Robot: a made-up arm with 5 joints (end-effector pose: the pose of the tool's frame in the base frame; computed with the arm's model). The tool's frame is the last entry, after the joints. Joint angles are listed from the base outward.
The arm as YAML. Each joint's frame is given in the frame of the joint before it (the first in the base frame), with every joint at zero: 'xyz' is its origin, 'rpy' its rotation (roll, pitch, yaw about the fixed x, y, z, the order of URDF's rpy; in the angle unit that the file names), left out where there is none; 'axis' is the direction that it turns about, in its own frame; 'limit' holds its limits. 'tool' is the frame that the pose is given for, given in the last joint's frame.
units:
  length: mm
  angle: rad
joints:
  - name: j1
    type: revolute
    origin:
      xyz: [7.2, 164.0, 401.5]
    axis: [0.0, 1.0, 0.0]
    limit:
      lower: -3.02
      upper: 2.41
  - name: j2
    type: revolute
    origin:
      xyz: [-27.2, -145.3, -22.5]
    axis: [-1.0, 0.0, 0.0]
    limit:
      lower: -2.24
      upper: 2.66
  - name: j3
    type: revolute
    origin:
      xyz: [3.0, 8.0, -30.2]
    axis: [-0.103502, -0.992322, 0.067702]
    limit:
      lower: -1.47
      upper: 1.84
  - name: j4
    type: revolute
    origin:
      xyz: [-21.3, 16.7, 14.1]
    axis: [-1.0, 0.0, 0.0]
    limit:
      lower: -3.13
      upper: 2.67
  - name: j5
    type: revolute
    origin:
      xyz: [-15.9, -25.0, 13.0]
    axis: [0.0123, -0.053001, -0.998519]
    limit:
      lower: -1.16
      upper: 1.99
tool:
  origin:
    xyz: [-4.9, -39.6, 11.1]
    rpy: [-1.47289, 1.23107, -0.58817]
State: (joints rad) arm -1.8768 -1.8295 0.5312 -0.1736 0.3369
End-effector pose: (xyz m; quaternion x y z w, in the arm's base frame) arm 0.0839 0.0597 0.3372 0.0188 -0.4992 0.6175 0.6076
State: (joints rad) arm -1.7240 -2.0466 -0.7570 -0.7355 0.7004
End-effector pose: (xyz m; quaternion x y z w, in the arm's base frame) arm 0.0706 0.0218 0.3321 -0.2866 0.1557 0.8989 0.2925
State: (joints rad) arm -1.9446 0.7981 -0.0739 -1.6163 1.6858
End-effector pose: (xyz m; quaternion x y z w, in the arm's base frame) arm 0.0854 0.0029 0.3239 0.3379 0.0150 0.2712 0.9011
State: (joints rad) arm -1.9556 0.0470 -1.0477 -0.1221 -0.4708
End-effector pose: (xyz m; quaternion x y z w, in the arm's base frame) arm 0.0294 -0.0245 0.3941 -0.5660 0.0909 0.1542 0.8048
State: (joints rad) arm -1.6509 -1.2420 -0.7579 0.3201 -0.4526
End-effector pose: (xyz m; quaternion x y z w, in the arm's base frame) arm 0.0517 -0.0159 0.3993 -0.6890 -0.1959 0.4179 0.5588
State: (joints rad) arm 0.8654 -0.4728 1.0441 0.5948 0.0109
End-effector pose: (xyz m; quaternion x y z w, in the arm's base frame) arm -0.1033 0.0175 0.4467 -0.4330 0.6232 -0.0473 0.6496
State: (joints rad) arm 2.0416 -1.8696 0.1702 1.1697 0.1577
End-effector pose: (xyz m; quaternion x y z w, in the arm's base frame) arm 0.0344 -0.0282 0.4839 -0.2017 -0.9618 -0.1812 0.0377
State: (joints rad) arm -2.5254 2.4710 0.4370 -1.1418 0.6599
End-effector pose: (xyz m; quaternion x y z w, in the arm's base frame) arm 0.0361 -0.0131 0.3162 0.0392 -0.2327 -0.7859 0.5716
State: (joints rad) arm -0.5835 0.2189 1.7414 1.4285 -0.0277
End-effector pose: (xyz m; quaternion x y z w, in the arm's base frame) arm -0.0091 0.0317 0.2510 -0.1978 -0.1123 -0.8459 0.4824
